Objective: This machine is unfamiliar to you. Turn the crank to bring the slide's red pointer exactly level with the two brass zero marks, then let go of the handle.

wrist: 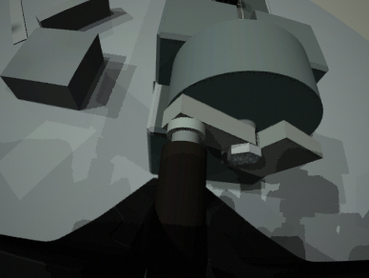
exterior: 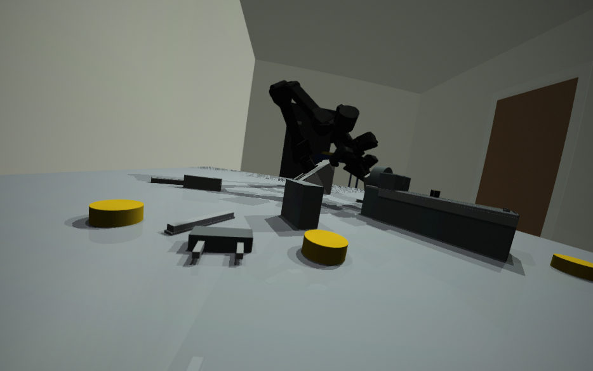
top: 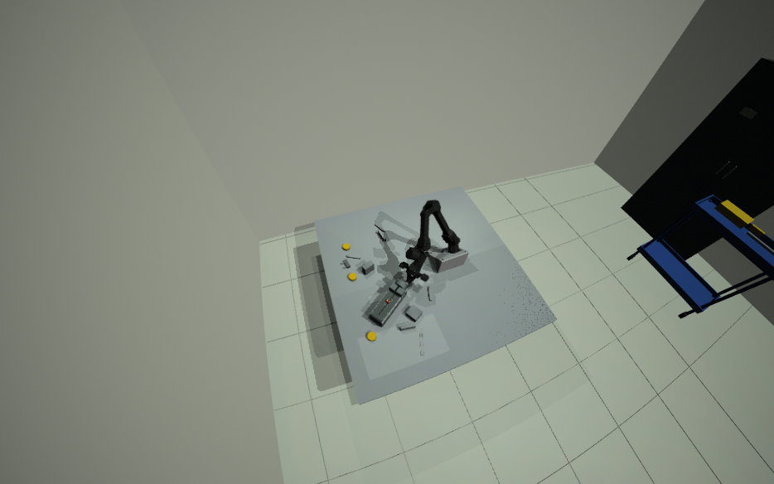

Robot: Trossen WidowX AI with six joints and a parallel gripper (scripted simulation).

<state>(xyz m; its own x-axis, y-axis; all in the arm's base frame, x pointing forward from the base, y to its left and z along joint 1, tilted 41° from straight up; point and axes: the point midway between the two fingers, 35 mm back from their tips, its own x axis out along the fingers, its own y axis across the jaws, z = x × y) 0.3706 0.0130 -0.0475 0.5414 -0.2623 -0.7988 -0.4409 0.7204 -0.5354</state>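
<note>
My gripper tip is 1 cm past the dark crank handle, 1 cm to the left of it and 2 cm below it. From my gripper tip the other things lie so: bracket (27 cm ahead, 35 cm to the right, 7 cm below); then red pointer (16 cm ahead, 5 cm to the left).
</note>
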